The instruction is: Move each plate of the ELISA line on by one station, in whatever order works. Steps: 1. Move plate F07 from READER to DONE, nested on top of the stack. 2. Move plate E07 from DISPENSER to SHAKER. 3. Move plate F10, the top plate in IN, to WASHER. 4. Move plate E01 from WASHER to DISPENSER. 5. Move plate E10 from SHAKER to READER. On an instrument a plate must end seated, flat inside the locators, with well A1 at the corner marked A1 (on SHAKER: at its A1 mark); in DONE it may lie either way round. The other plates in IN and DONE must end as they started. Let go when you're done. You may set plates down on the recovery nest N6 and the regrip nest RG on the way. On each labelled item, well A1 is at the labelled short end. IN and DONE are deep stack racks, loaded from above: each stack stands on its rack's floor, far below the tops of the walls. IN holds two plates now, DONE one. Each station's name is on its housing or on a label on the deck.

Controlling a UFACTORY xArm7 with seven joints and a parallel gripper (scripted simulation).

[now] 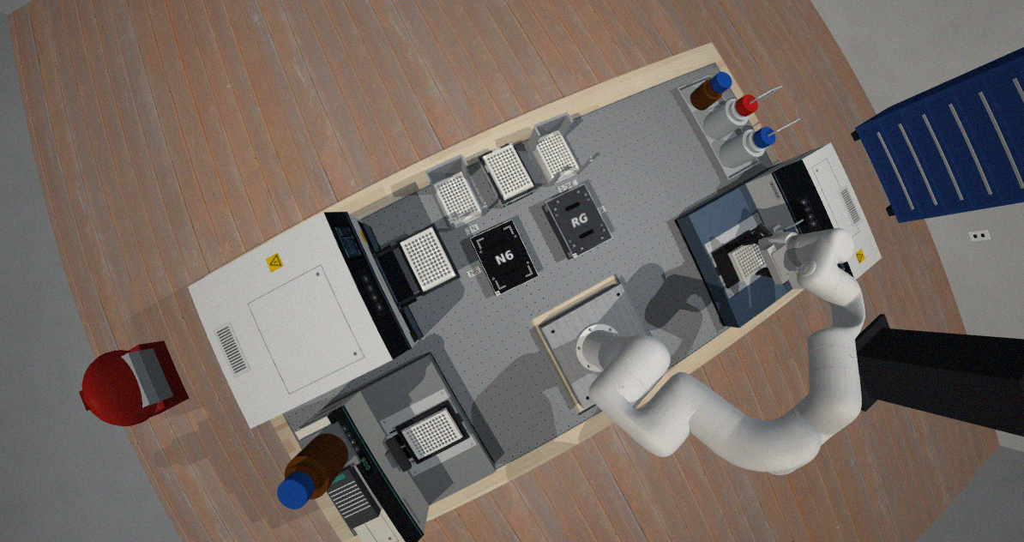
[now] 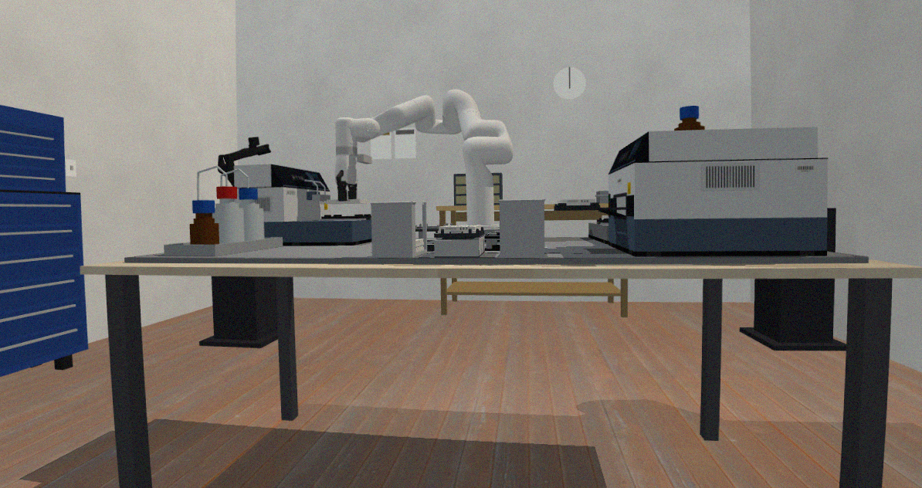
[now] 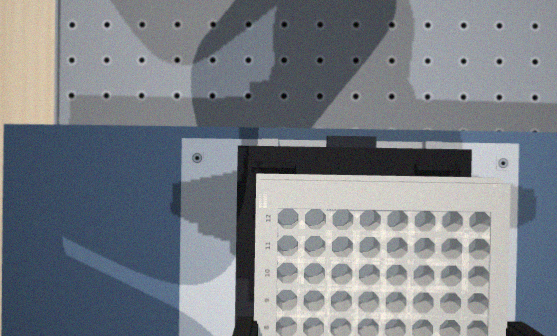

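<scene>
The washer nest lies 7 cm below my hand. Round my hand: washer housing (25 cm to the right, 6 cm below); blue washer base (12 cm below, 3 cm to the right); regrip nest RG (37 cm to the left, 31 cm ahead, 10 cm below).
</scene>
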